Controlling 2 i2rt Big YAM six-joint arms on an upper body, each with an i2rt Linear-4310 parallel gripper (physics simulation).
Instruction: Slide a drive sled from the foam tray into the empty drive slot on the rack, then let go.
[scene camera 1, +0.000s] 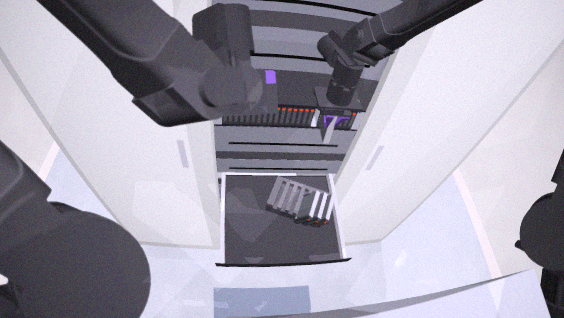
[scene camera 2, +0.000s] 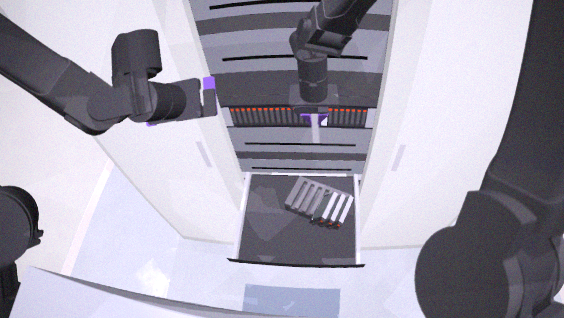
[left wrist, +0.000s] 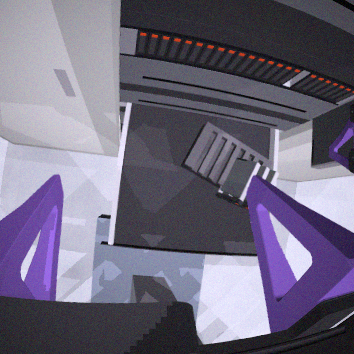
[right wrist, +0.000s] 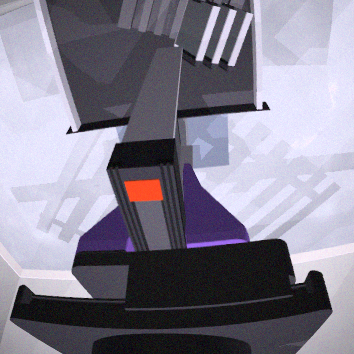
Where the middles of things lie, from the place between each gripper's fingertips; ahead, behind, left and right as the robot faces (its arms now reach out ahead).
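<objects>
The dark shelf (scene camera 2: 270, 233) has my left hand 63 cm above it, 6 cm short of it and 18 cm to the left of it. There is also the dark foam tray (scene camera 2: 306, 195), and from my left hand I find it 12 cm ahead, 25 cm to the right and 60 cm below.
From my right hand, the shelf is 49 cm below, 5 cm to the left and 1 cm behind. The tray is 46 cm below my right hand, 4 cm ahead of it and 2 cm to the right of it.
</objects>
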